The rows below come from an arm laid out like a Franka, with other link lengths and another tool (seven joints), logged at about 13 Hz.
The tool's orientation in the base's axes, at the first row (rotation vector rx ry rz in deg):
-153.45, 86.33, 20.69
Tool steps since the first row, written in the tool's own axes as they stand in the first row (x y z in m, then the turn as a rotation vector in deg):
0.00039, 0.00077, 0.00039, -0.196, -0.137, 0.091
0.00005, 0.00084, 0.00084, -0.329, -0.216, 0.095
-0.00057, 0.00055, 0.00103, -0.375, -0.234, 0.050
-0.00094, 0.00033, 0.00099, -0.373, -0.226, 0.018
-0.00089, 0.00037, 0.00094, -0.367, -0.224, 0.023
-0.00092, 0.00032, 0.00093, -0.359, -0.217, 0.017
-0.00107, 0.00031, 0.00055, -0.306, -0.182, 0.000
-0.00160, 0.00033, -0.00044, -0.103, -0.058, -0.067
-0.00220, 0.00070, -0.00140, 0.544, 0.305, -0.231
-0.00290, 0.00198, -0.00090, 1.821, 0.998, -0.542
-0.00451, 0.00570, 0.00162, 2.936, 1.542, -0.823
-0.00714, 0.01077, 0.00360, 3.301, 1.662, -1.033
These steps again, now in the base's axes. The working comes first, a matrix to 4 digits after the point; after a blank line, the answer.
The tool's axes in the first row as the columns of a matrix, in the base's axes (used below as rounded here):
0.4988, -0.8481, -0.1788
-0.8370, -0.5249, 0.1547
-0.2250, 0.0725, -0.9716

-0.00053, -0.00067, -0.00041, 0.002, 0.250, -0.054
-0.00084, -0.00035, -0.00077, 0.002, 0.403, -0.034
-0.00093, 0.00035, -0.00083, 0.002, 0.444, 0.019
-0.00093, 0.00077, -0.00073, 0.002, 0.434, 0.050
-0.00093, 0.00070, -0.00069, 0.003, 0.428, 0.044
-0.00090, 0.00075, -0.00067, 0.002, 0.417, 0.049
-0.00089, 0.00082, -0.00027, 0.002, 0.352, 0.056
-0.00100, 0.00110, 0.00081, 0.010, 0.106, 0.084
-0.00144, 0.00126, 0.00191, 0.054, -0.651, 0.124
-0.00296, 0.00125, 0.00167, 0.159, -2.132, 0.189
-0.00737, 0.00103, -0.00015, 0.304, -3.394, 0.251
-0.01334, 0.00088, -0.00111, 0.422, -3.795, 0.381

